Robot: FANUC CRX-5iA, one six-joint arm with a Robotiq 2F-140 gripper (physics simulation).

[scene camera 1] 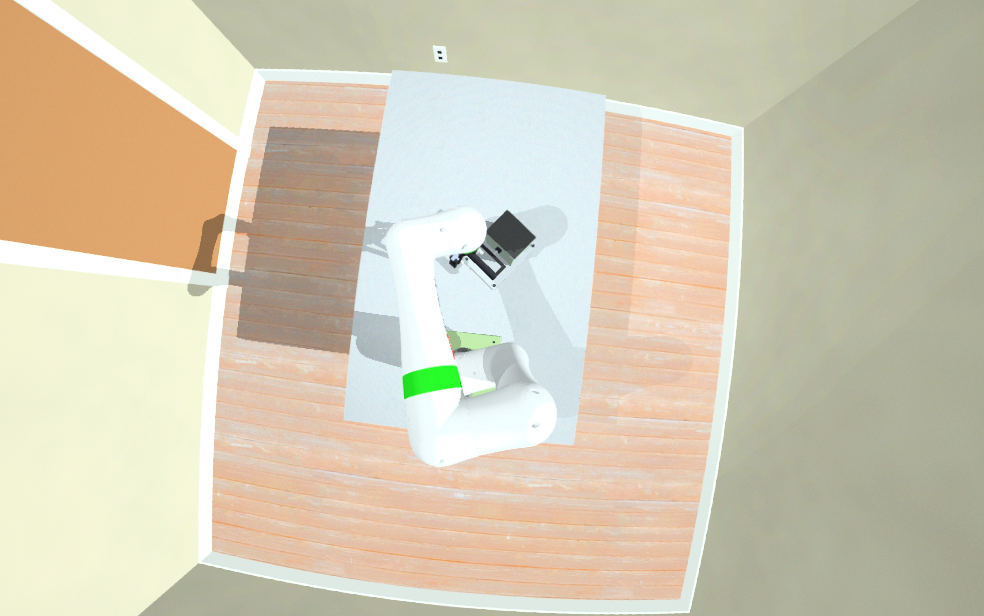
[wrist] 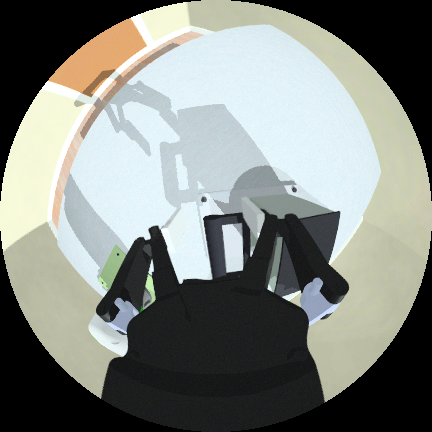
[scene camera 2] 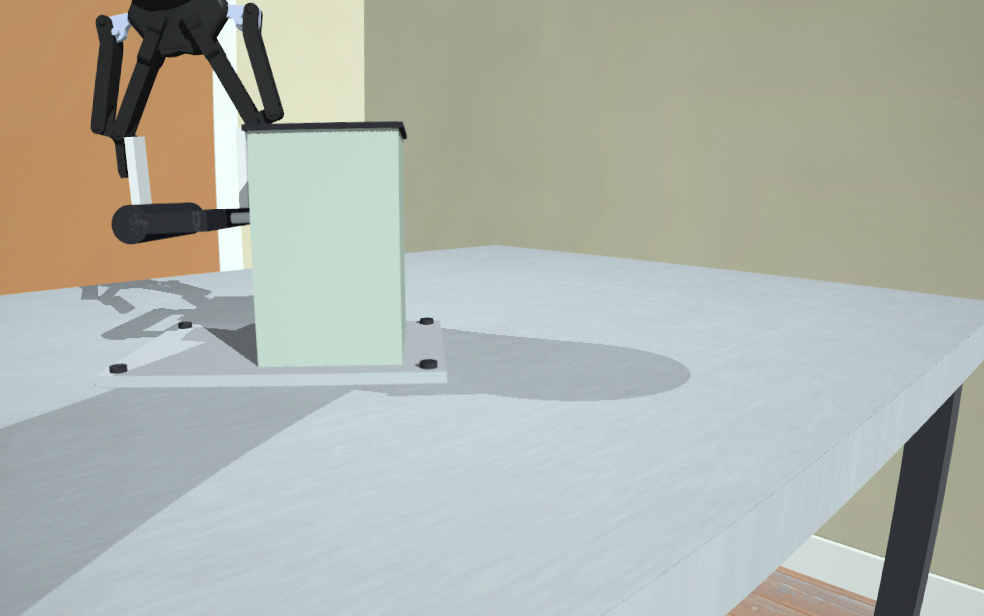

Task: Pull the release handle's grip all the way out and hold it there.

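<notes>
The release handle's black grip (scene camera 1: pixel 482 266) (scene camera 2: pixel 153 222) (wrist: pixel 216 247) is a thick bar on a frame, beside a pale green box housing (scene camera 2: pixel 326 246) with a dark lid (scene camera 1: pixel 510 232) (wrist: pixel 312 245). A short light rod shows between frame and housing in scene camera 2. My gripper (scene camera 2: pixel 192 170) (wrist: pixel 212 211) points down, open and empty, with light pads spread on either side of the grip in the wrist view. In scene camera 2 one pad's lower end is hidden behind the grip; the other pad is mostly hidden behind the housing. In scene camera 1 the arm covers most of the gripper.
The housing stands on a bolted base plate (scene camera 2: pixel 290 379) on the pale table (scene camera 1: pixel 493 145) (scene camera 2: pixel 653 450). My white arm (scene camera 1: pixel 421 312) reaches over the table's left side. A green plate (scene camera 1: pixel 475 340) (wrist: pixel 111 266) lies near the arm's base. A wall rises beyond the table's far end.
</notes>
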